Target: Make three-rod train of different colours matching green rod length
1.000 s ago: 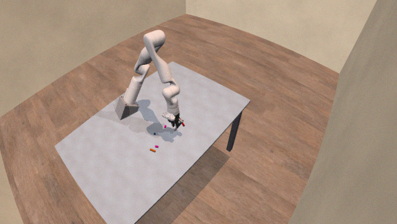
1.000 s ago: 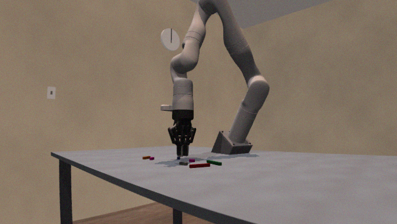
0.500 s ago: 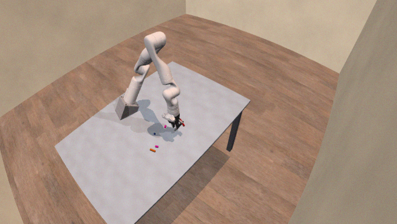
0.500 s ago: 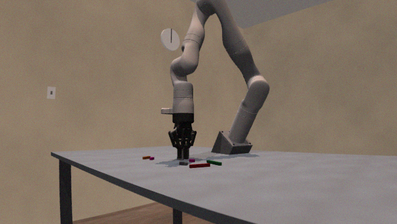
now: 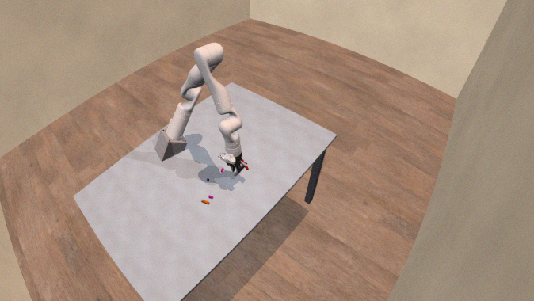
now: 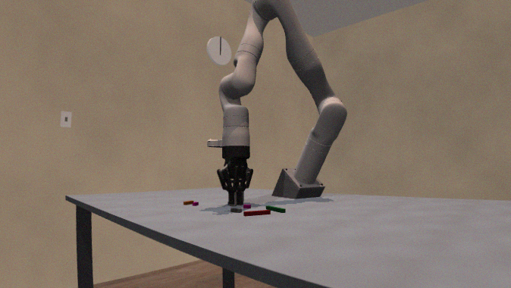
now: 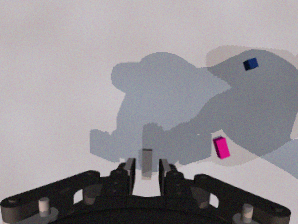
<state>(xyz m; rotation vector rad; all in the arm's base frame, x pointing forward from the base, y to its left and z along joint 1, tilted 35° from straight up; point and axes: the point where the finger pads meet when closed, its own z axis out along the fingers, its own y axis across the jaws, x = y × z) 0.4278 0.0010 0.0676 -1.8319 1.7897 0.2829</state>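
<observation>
Right now my hand is 3 cm above the grey rod. From my hand the other things lie so: red rod (7 cm to the left, 3 cm below); green rod (8 cm behind, 7 cm to the left, 3 cm below); blue rod (12 cm to the right, 10 cm behind, 3 cm below).
</observation>
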